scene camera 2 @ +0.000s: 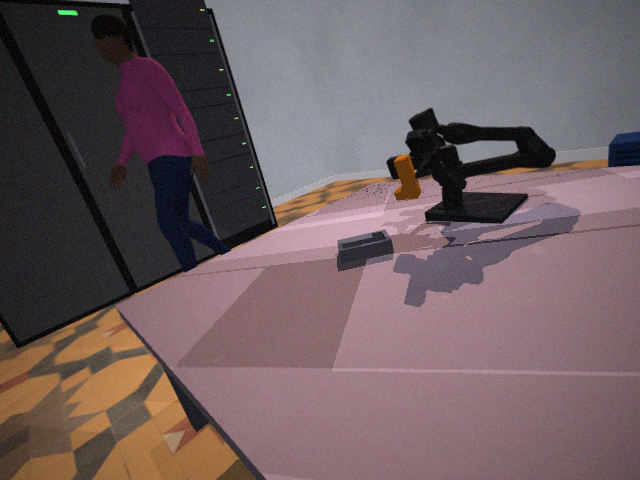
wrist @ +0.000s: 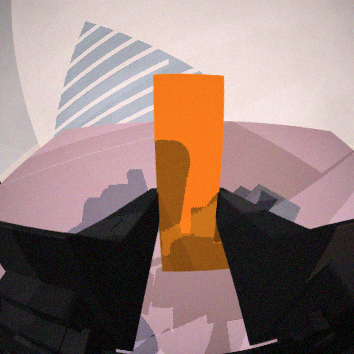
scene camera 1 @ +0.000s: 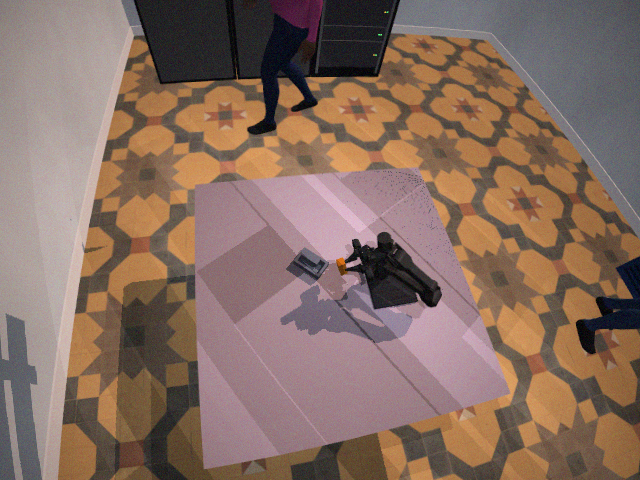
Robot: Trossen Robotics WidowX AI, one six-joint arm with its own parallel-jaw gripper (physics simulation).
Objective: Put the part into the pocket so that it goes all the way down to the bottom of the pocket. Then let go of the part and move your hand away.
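Places are measured from the arm's base along level axes (x left, y back, z up), in metres.
Pixels of known places: gripper, fingertip midpoint: (scene camera 2: 409, 178) (wrist: 186, 195) (scene camera 1: 343, 266); arm's base, link origin: (scene camera 2: 452, 206) (scene camera 1: 380, 273).
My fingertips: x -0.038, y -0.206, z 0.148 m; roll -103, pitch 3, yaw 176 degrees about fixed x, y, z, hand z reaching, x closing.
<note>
Ahead of a thing's pixels: the offset from my fingertips to its top centre. Level surfaces: height alone.
The orange part {dy -0.006, dx -0.016, dz +0.061 m} (scene camera 1: 341, 266) (scene camera 2: 406, 178) (wrist: 202, 120) is a tall block with a short foot at its lower end, as scene camera 2 shows. My gripper (scene camera 1: 346, 263) (wrist: 186, 195) is shut on it, one black finger on each side, and holds it upright above the table. The grey block with the pocket {dy -0.085, dx -0.121, dz -0.135 m} (scene camera 1: 311, 262) (scene camera 2: 364, 248) stands on the table, apart from the part, left of it in both scene views. Its pocket opens upward and looks empty. In the wrist view the grey block (wrist: 285, 207) is partly hidden behind the right finger.
The pink table {dz -0.171 m} (scene camera 1: 289, 397) (scene camera 2: 465, 403) carries the arm's black base (scene camera 1: 392, 297) (scene camera 2: 480, 206) right of the grey block. Shadows of the arm fall across the table. A person in a pink top (scene camera 1: 297, 15) (scene camera 2: 149, 108) is beyond the table, near dark cabinets (scene camera 1: 186, 41) (scene camera 2: 46, 155).
</note>
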